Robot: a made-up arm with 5 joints. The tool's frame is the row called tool.
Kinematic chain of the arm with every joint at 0, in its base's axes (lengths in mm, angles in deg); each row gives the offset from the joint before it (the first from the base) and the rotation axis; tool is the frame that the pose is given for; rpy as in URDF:
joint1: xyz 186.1 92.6 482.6 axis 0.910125 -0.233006 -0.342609
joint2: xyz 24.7 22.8 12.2 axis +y
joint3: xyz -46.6 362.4 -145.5 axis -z
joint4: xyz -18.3 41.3 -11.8 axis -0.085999 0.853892 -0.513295
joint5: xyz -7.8 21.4 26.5 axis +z
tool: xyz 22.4 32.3 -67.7 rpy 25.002 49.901 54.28
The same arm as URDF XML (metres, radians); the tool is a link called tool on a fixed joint. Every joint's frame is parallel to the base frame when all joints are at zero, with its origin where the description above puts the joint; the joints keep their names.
<robot name="arm">
<joint name="joint1" type="continuous"><parent link="base"/><child link="link1"/><origin xyz="0.1861 0.0926 0.4826" rpy="0 0 0"/><axis xyz="0.910125 -0.233006 -0.342609"/></joint>
<joint name="joint2" type="continuous"><parent link="link1"/><child link="link2"/><origin xyz="0.0247 0.0228 0.0122" rpy="0 0 0"/><axis xyz="0 1 0"/></joint>
<joint name="joint3" type="continuous"><parent link="link2"/><child link="link3"/><origin xyz="-0.0466 0.3624 -0.1455" rpy="0 0 0"/><axis xyz="0 0 -1"/></joint>
<joint name="joint4" type="continuous"><parent link="link3"/><child link="link4"/><origin xyz="-0.0183 0.0413 -0.0118" rpy="0 0 0"/><axis xyz="-0.085999 0.853892 -0.513295"/></joint>
<joint name="joint5" type="continuous"><parent link="link4"/><child link="link5"/><origin xyz="-0.0078 0.0214 0.0265" rpy="0 0 0"/><axis xyz="0 0 1"/></joint>
<joint name="tool_fixed" type="fixed"><parent link="link5"/><child link="tool"/><origin xyz="0.0224 0.0323 -0.0677" rpy="0.4364 0.8709 0.9474"/></joint>
<link name="base"/>
<link name="link1"/>
<link name="link2"/>
<link name="link3"/>
<link name="link4"/>
<link name="link5"/>
<link name="tool"/>
</robot>

